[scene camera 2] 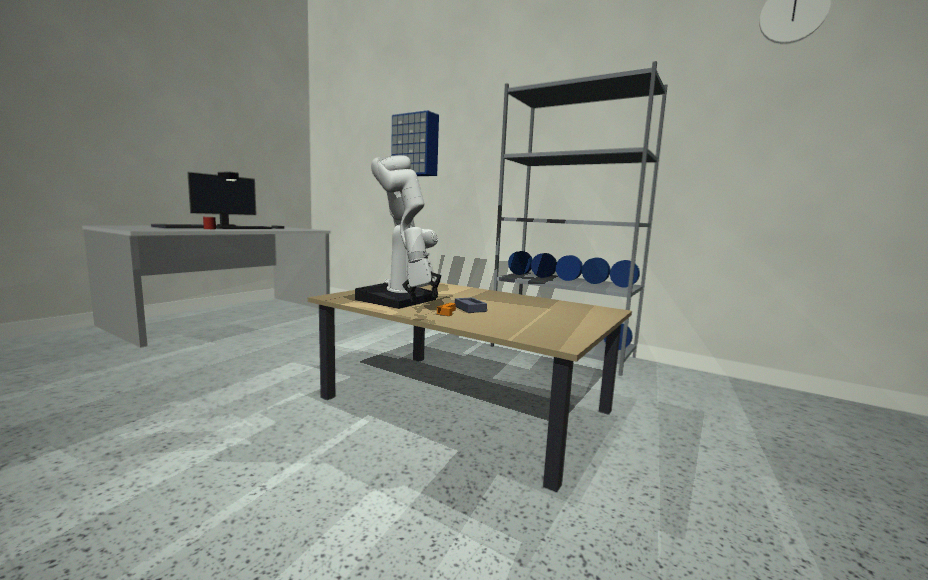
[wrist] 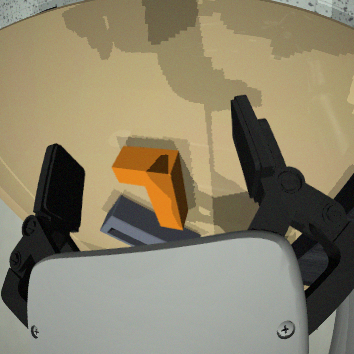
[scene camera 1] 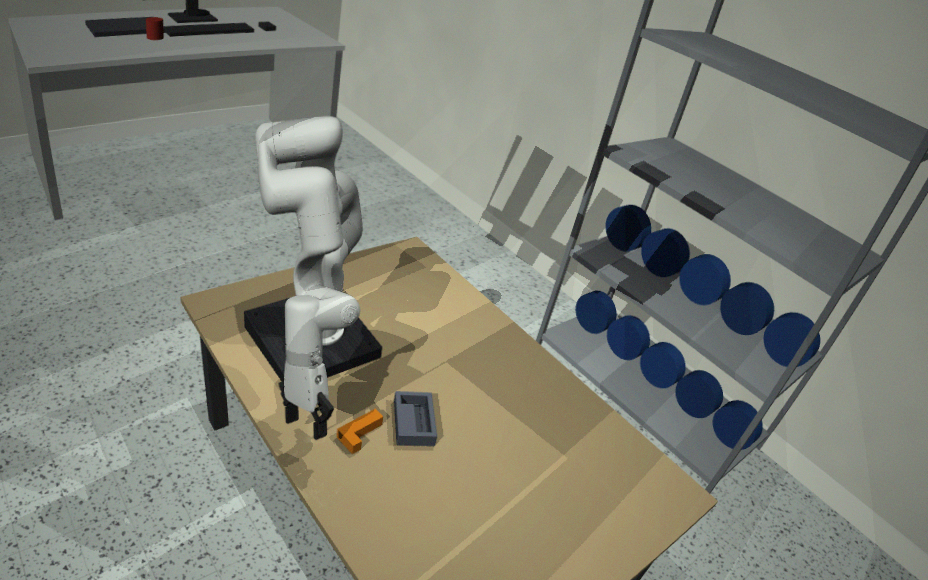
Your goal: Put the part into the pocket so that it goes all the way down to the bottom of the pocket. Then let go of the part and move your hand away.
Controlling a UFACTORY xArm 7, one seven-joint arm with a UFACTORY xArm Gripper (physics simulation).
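Frame: origin at the arm's base, x back, y left, z down, level; metres.
Seen in the pictures: gripper, fingertip midpoint: (scene camera 2: 424, 300) (wrist: 144, 135) (scene camera 1: 305, 429); arm's base at its link origin: (scene camera 2: 400, 289).
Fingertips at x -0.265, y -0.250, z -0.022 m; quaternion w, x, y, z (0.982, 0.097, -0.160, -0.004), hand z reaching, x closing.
Observation:
Pixels of each thing's top centre, then the offset from my fingertips to it. Level surfaces: height alone.
- orange L-shaped part at its top centre: (wrist: 151, 202) (scene camera 1: 364, 426) (scene camera 2: 449, 305) dx -0.049, dy +0.131, dz +0.039 m
- blue-grey pocket block at its top centre: (wrist: 144, 243) (scene camera 1: 415, 412) (scene camera 2: 470, 300) dx -0.096, dy +0.249, dz +0.033 m
- wooden table at its surface level: dz +0.069 m
The orange L-shaped part (scene camera 1: 362, 425) (scene camera 2: 446, 309) (wrist: 170, 202) lies on the table, apart from the blue-grey pocket block (scene camera 1: 414, 438) (scene camera 2: 476, 309) (wrist: 147, 221). In scene camera 1 the block is right of the part, and its recess shows no part in it. My gripper (scene camera 1: 305, 425) (scene camera 2: 423, 292) (wrist: 144, 135) is open and empty, above the table to the left of the part in scene camera 1. In the wrist view the part shows between and beyond the spread fingers, and the gripper housing hides the block's lower portion.
The wooden table (scene camera 1: 479, 499) (scene camera 2: 520, 321) carries the black base plate (scene camera 1: 362, 355) (scene camera 2: 369, 295) of the arm, behind the gripper. A metal shelf rack (scene camera 1: 592, 184) (scene camera 2: 501, 177) with blue discs stands beyond the table. A grey desk (scene camera 1: 88, 54) (scene camera 2: 109, 273) stands at the back left.

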